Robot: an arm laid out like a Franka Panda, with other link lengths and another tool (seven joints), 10 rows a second.
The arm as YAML. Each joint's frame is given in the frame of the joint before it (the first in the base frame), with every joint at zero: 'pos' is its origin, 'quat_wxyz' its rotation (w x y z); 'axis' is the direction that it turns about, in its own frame. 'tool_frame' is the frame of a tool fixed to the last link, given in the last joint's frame.
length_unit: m
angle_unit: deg
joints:
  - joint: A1
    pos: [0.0, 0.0, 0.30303]
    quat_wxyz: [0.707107, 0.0, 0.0, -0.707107]
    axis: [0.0, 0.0, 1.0]
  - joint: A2
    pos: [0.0, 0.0, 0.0]
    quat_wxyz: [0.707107, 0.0, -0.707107, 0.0]
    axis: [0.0, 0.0, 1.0]
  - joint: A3
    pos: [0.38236, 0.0, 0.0]
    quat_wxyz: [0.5, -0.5, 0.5, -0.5]
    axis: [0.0, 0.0, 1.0]
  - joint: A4
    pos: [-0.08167, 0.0, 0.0]
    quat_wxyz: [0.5, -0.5, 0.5, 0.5]
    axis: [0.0, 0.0, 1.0]
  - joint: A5
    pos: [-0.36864, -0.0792, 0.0]
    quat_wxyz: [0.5, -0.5, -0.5, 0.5]
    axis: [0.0, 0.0, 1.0]
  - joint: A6
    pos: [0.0, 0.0, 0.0]
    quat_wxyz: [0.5, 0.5, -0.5, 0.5]
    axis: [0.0, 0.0, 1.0]
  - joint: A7
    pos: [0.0, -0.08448, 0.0]
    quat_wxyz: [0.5, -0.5, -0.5, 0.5]
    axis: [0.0, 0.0, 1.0]
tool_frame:
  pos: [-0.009, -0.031, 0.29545]
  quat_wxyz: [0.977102, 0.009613, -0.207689, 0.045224]
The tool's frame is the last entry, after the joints.
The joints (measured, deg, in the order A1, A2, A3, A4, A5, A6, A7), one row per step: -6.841 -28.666 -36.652 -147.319 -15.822 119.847 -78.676; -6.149 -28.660 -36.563 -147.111 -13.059 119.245 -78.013; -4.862 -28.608 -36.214 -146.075 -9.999 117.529 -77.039; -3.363 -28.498 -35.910 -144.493 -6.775 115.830 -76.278; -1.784 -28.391 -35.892 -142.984 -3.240 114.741 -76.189; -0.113 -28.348 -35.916 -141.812 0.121 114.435 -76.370; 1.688 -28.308 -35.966 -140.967 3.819 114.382 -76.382; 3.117 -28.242 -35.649 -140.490 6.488 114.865 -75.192; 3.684 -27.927 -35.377 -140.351 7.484 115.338 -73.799; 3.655 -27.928 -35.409 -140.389 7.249 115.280 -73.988; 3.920 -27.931 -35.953 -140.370 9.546 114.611 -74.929; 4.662 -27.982 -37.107 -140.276 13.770 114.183 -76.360; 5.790 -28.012 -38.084 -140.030 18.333 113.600 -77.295; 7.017 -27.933 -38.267 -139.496 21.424 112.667 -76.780
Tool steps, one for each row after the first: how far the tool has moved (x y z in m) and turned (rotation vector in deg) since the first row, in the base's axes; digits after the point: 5 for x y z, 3 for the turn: 0.00668 0.01169 0.00144 2.202 -0.704 -1.365; 0.01628 0.02625 0.00792 4.649 -1.063 -2.430; 0.02949 0.03981 0.01882 7.018 -1.855 -3.196; 0.04504 0.05351 0.03073 9.583 -3.320 -3.534; 0.06203 0.06738 0.04231 11.887 -5.187 -3.417; 0.07904 0.08443 0.05292 14.596 -7.040 -3.448; 0.09339 0.09814 0.06097 16.347 -8.320 -4.275; 0.09981 0.10323 0.06248 16.877 -8.481 -5.440; 0.09884 0.10264 0.06174 16.724 -8.366 -5.190; 0.10023 0.11065 0.06373 19.097 -8.834 -5.385; 0.10701 0.12242 0.07019 23.129 -10.473 -6.104; 0.11616 0.13738 0.07967 27.438 -12.072 -6.877; 0.12374 0.15289 0.08889 30.476 -12.424 -7.435
